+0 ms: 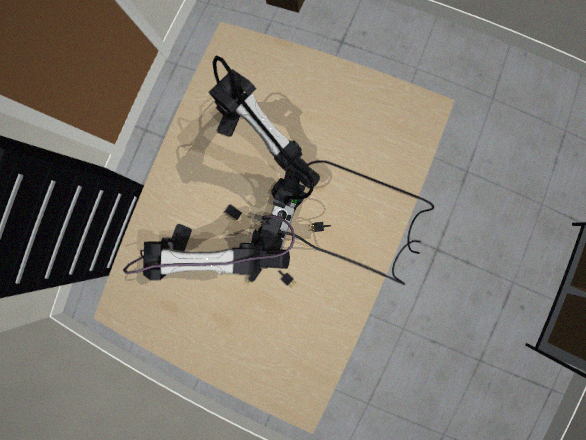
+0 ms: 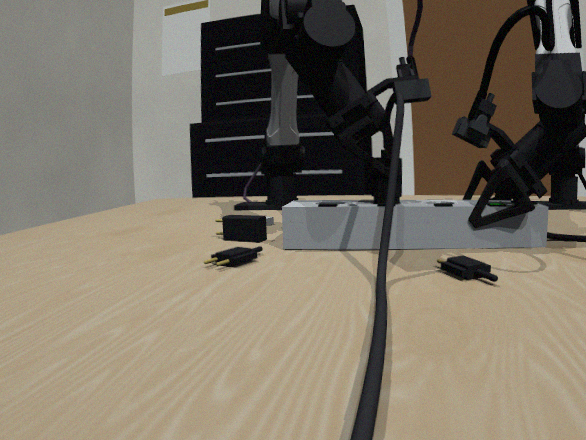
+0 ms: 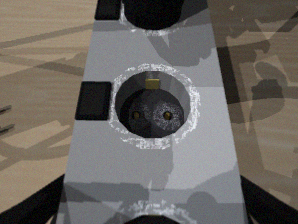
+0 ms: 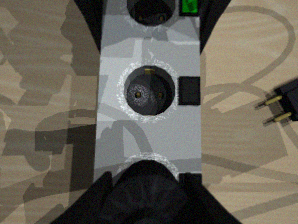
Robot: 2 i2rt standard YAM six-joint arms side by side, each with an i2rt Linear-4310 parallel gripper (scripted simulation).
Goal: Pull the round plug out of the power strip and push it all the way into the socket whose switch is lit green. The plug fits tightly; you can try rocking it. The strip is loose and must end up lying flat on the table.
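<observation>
My left gripper is here (image 2: 465, 218), and in image 3 I find it again (image 3: 151, 177). My right gripper appears in more views than that: (image 2: 395, 177), then (image 1: 275, 228) and (image 4: 148, 180). I can see a black round plug (image 2: 379, 182), though image 1 does not show it, hidden there by my right gripper. A flat black plug (image 2: 462, 266) is in the scene, and so is another flat black plug (image 2: 238, 255). There is also a black adapter (image 2: 249, 228), which is out of frame in image 3.
</observation>
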